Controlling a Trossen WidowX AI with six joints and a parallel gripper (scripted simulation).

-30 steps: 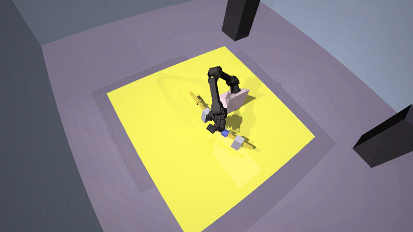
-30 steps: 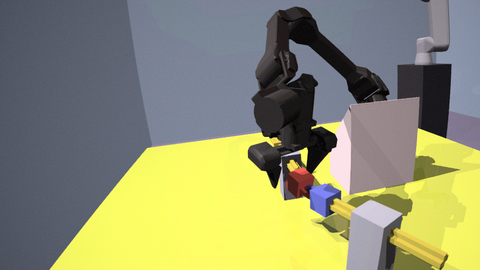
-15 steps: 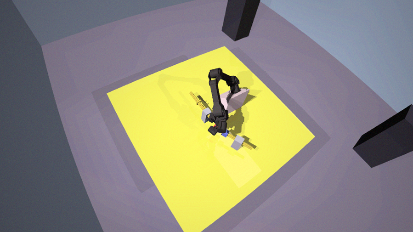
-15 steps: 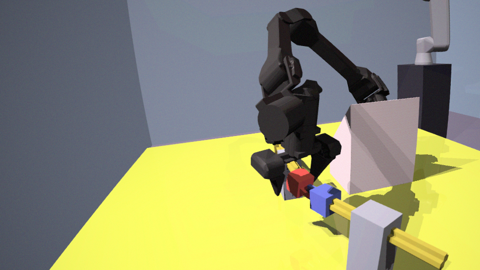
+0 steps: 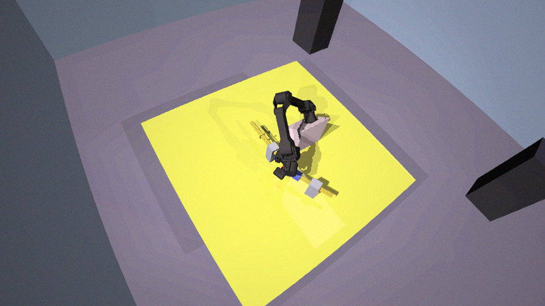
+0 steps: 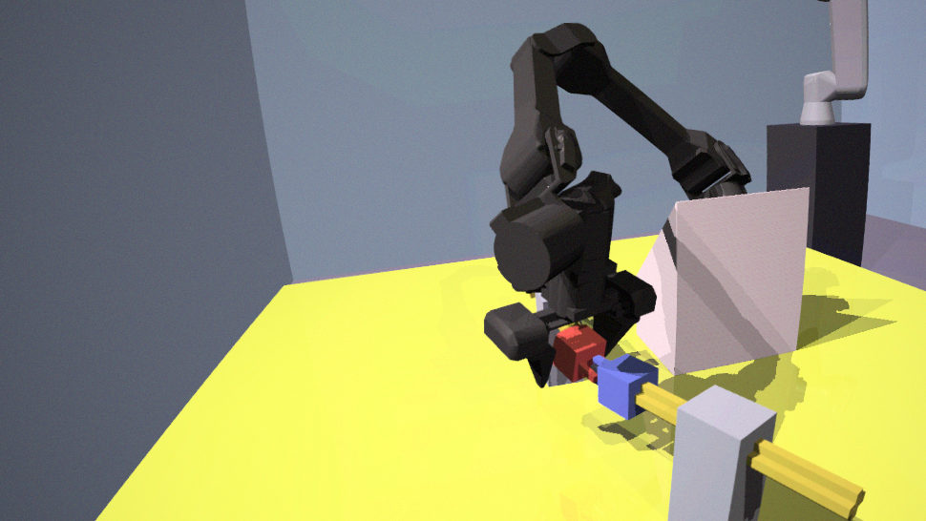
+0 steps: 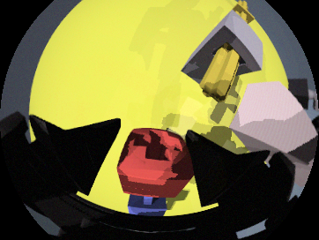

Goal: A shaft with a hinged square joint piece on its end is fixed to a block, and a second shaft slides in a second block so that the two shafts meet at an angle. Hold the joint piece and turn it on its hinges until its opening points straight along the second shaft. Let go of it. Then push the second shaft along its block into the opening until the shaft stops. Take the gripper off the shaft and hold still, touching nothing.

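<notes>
Right now the red joint piece is 10 mm behind my gripper tip, 20 mm to the left of it and 30 mm above it.
</notes>
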